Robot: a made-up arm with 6 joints. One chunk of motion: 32 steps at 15 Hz.
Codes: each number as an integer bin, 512 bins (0 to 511) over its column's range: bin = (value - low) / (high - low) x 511, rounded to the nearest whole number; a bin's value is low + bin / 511 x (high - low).
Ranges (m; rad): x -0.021..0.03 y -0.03..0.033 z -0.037..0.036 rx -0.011..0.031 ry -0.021..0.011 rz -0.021..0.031
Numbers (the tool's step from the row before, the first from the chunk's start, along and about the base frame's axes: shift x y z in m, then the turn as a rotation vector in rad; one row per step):
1: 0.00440 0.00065 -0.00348 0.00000 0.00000 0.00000
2: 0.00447 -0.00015 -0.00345 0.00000 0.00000 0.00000
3: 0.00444 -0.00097 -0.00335 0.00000 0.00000 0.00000
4: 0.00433 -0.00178 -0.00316 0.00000 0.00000 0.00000
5: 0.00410 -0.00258 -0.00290 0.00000 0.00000 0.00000
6: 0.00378 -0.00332 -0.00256 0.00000 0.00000 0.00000
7: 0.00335 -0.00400 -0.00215 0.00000 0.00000 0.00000
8: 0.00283 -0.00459 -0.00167 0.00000 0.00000 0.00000
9: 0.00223 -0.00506 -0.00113 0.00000 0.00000 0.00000
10: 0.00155 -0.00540 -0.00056 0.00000 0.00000 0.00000
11: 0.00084 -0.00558 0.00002 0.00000 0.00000 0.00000
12: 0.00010 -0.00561 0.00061 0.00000 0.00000 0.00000
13: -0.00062 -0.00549 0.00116 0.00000 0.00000 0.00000
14: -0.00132 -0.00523 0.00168 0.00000 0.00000 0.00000
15: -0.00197 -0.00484 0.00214 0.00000 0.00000 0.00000
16: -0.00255 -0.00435 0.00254 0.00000 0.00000 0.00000
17: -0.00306 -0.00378 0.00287 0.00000 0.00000 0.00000
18: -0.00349 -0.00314 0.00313 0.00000 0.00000 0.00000
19: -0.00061 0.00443 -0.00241 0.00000 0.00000 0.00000
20: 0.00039 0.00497 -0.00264 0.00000 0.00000 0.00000
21: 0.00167 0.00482 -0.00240 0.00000 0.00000 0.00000
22: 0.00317 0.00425 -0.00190 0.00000 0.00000 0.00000
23: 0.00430 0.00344 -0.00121 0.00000 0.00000 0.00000
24: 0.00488 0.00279 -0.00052 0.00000 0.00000 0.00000
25: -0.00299 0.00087 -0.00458 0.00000 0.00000 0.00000
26: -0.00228 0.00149 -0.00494 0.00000 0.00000 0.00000
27: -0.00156 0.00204 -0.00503 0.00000 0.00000 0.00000
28: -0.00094 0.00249 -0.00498 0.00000 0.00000 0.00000
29: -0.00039 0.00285 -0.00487 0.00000 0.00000 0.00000
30: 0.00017 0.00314 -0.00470 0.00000 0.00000 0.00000
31: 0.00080 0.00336 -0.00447 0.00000 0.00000 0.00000
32: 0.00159 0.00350 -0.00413 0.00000 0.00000 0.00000
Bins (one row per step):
1: 254 249 235 134 335 206
2: 255 242 235 134 335 206
3: 255 235 236 134 335 206
4: 254 229 237 134 335 206
5: 251 222 239 134 335 206
6: 248 216 241 134 335 206
7: 244 211 244 134 335 206
8: 239 206 247 134 335 206
9: 233 202 251 134 335 206
10: 226 200 255 134 335 206
11: 219 198 259 134 335 206
12: 211 198 263 134 335 206
13: 204 199 267 134 335 206
14: 197 201 271 134 335 206
15: 191 204 274 134 335 206
16: 185 208 277 134 335 206
17: 180 213 279 134 335 206
18: 175 218 281 134 335 206
19: 204 279 242 134 335 206
20: 214 284 241 134 335 206
21: 227 282 242 134 335 206
22: 242 278 246 134 335 206
23: 253 271 251 134 335 206
24: 259 266 255 134 335 206
25: 180 250 227 134 335 206
26: 188 255 224 134 335 206
27: 195 260 224 134 335 206
28: 201 264 224 134 335 206
29: 207 266 225 134 335 206
30: 212 269 226 134 335 206
31: 218 271 228 134 335 206
32: 226 272 230 134 335 206

